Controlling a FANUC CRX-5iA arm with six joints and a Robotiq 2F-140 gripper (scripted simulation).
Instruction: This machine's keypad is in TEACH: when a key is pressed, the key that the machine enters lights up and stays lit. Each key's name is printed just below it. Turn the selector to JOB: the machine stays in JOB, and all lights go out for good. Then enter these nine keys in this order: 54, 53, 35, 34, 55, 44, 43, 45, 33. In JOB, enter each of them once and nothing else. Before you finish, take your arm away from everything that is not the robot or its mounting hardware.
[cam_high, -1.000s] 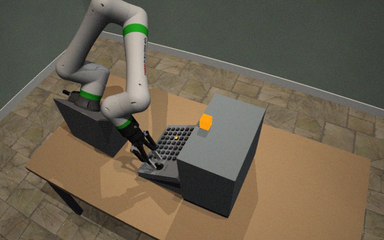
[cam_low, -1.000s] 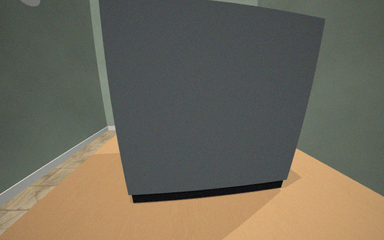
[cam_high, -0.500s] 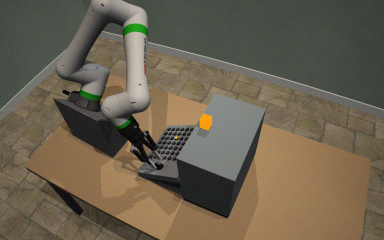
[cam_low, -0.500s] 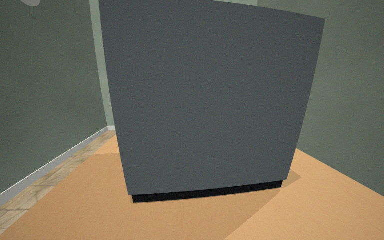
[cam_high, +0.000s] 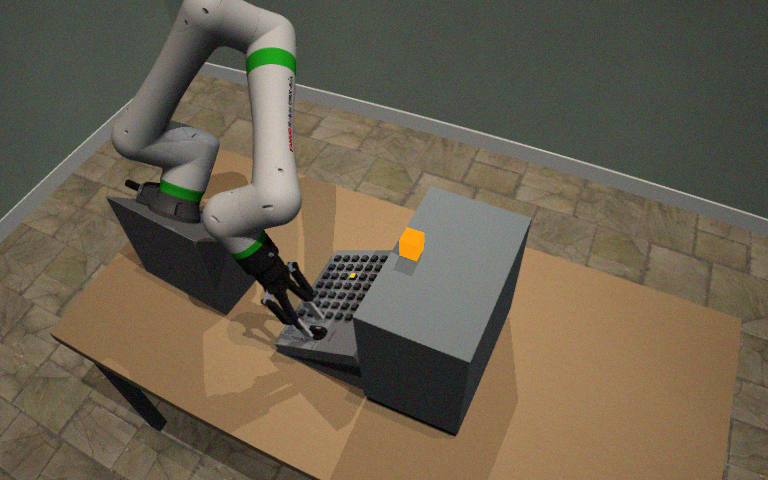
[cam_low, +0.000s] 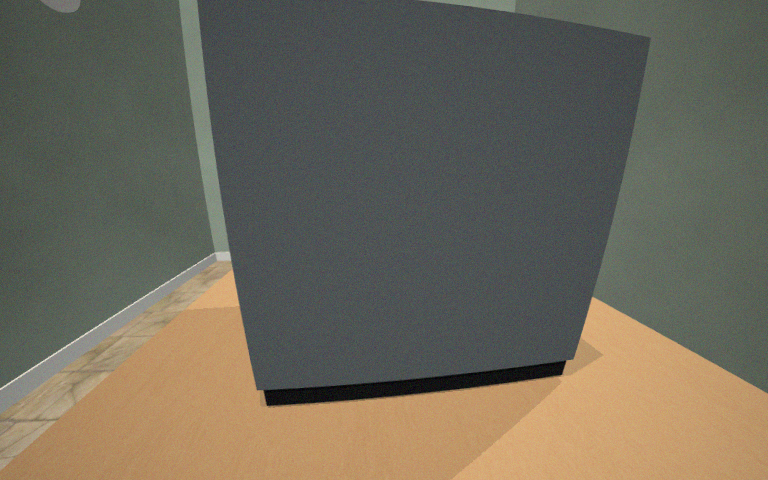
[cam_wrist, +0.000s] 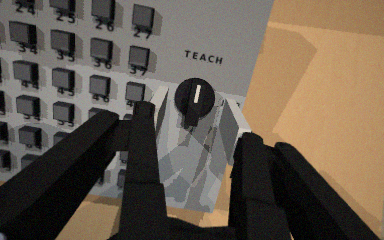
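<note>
My gripper is now 30 mm short of the selector knob and 40 mm above it. The rest, counted from my hand: sloped keypad 40 mm ahead, 110 mm to the left, 90 mm below.
</note>
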